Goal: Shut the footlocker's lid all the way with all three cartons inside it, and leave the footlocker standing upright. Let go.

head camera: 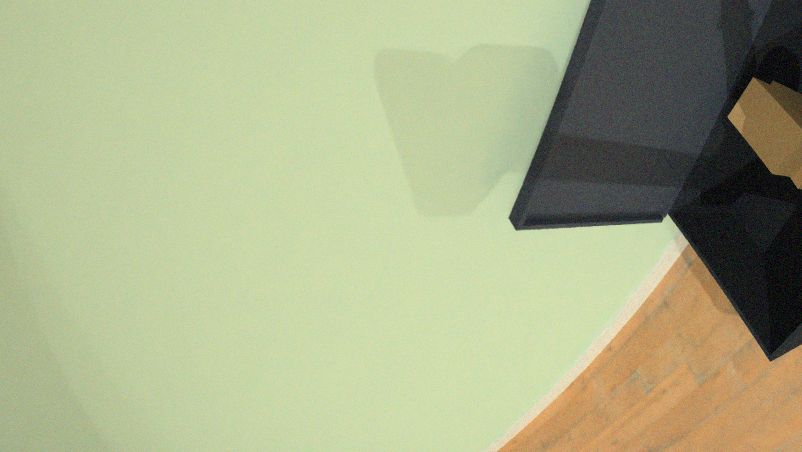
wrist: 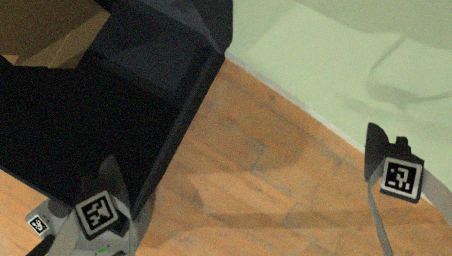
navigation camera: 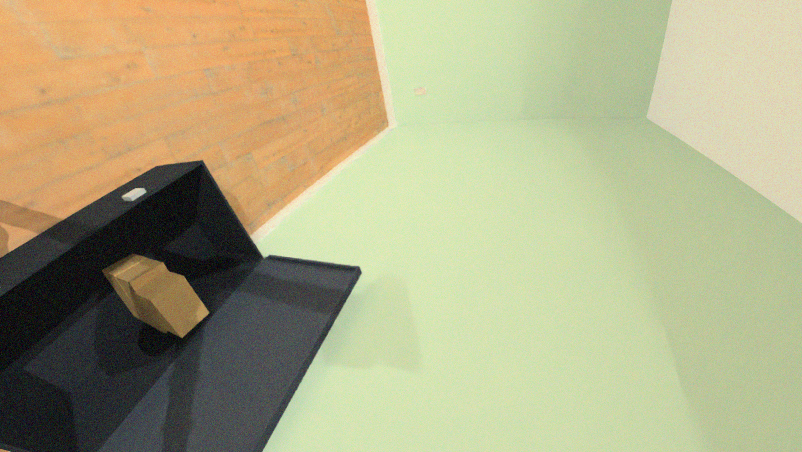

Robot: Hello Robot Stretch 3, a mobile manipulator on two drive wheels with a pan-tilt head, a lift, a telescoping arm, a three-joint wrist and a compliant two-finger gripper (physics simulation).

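Note:
The black footlocker point(head camera: 730, 269) point(navigation camera: 174, 178) point(wrist: 183, 117) stands upright on the floor by the green wall. Its lid point(head camera: 623, 95) point(navigation camera: 263, 314) is wide open, tipped back toward the wall. Tan cartons point(head camera: 766, 131) point(navigation camera: 165, 297) point(wrist: 55, 25) sit bunched together inside; they overlap, so I cannot tell them all apart. My gripper point(wrist: 242, 160) is open and empty. In the wrist view, its left finger appears over the corner of the footlocker and its right finger past the end wall, over floor near the skirting. The gripper does not show in the head or navigation view.
The green wall point(head camera: 252, 224) point(navigation camera: 505, 252) point(wrist: 310, 50) runs behind the lid, with a pale skirting strip at its foot. A light latch piece point(navigation camera: 134, 194) is on the footlocker's front. Part of my grey base point(wrist: 92, 245) shows beside the footlocker at the lower left.

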